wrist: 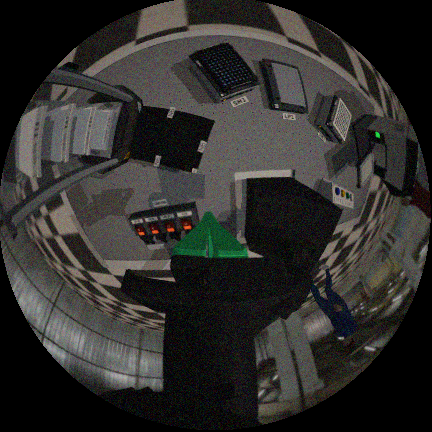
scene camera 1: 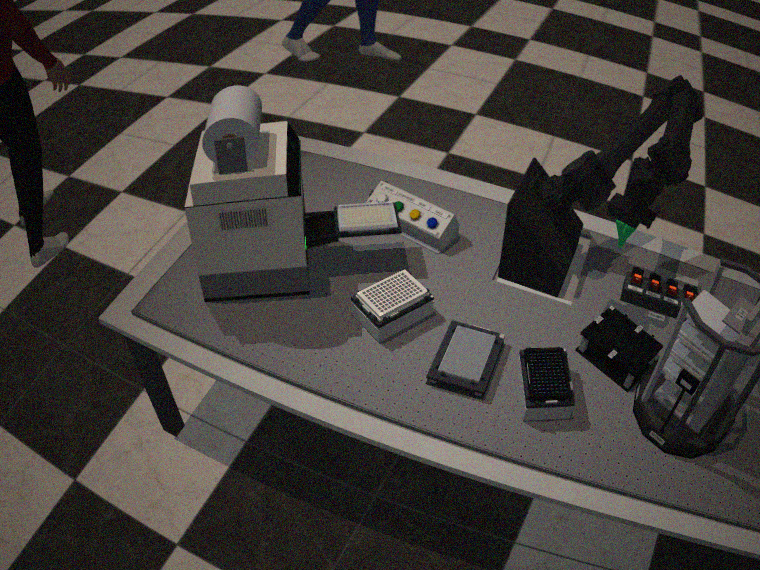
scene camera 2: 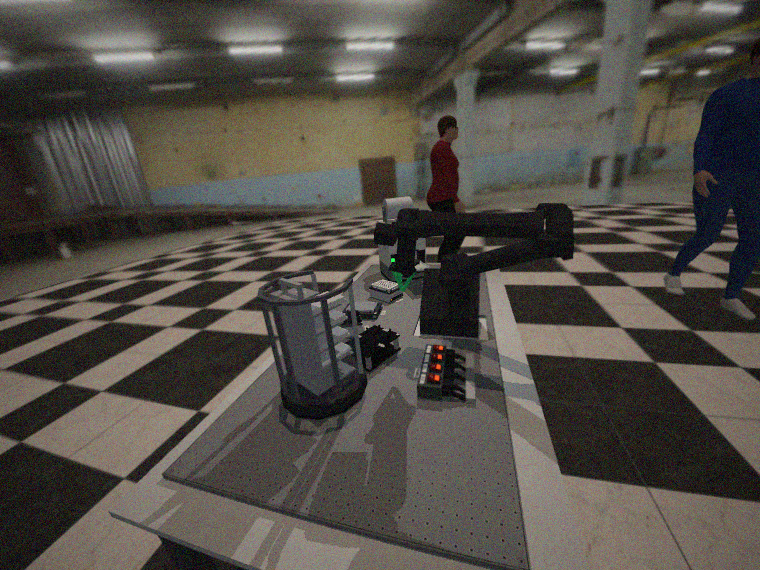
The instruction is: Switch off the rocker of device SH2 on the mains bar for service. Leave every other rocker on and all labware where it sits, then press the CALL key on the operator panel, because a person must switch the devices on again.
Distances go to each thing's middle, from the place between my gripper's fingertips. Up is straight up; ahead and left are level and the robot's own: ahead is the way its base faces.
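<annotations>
Wire-caged cylindrical rack (scene camera 1: pixel 685 404): 17 cm ahead of my hand, 27 cm to the left, 4 cm below. Tray (scene camera 1: pixel 397 230): from my hand, 11 cm ahead, 59 cm to the right, 10 cm below. Going by their middles, of the things named here the wire-caged cylindrical rack is the nearest to my hand.
</annotations>
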